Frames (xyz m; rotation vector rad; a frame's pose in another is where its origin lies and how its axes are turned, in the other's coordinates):
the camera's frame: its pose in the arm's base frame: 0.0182 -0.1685 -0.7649 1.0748 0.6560 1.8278
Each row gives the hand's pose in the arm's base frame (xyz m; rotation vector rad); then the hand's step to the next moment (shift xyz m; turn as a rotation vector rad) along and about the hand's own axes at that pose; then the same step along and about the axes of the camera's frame.
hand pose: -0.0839 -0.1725 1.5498 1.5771 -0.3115 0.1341
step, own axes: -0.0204 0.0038 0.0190 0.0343 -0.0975 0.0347
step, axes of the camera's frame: -0.0106 0.0152 -0.0211 -0.0810 -0.0726 0.0078
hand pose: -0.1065 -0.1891 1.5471 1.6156 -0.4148 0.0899
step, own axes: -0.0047 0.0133 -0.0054 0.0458 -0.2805 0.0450
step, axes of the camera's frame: 0.0116 0.0096 -0.0009 -0.1713 -0.2307 -0.0164
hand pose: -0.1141 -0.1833 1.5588 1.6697 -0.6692 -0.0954
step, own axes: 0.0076 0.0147 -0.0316 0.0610 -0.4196 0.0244
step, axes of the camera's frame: 0.0267 0.0010 0.0236 -0.2193 -0.3635 -0.0104
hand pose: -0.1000 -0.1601 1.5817 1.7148 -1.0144 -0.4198
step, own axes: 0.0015 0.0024 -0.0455 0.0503 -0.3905 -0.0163
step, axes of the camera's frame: 0.0240 -0.0100 0.0374 -0.1785 -0.3509 0.0177
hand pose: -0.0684 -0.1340 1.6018 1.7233 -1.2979 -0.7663
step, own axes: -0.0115 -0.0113 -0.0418 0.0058 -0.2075 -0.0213
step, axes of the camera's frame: 0.0158 -0.0190 0.0374 -0.0730 -0.1948 0.0165
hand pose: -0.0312 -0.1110 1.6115 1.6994 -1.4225 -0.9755
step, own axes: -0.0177 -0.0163 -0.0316 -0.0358 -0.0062 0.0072
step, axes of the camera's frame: 0.0123 -0.0223 0.0305 0.0315 -0.0173 -0.0088
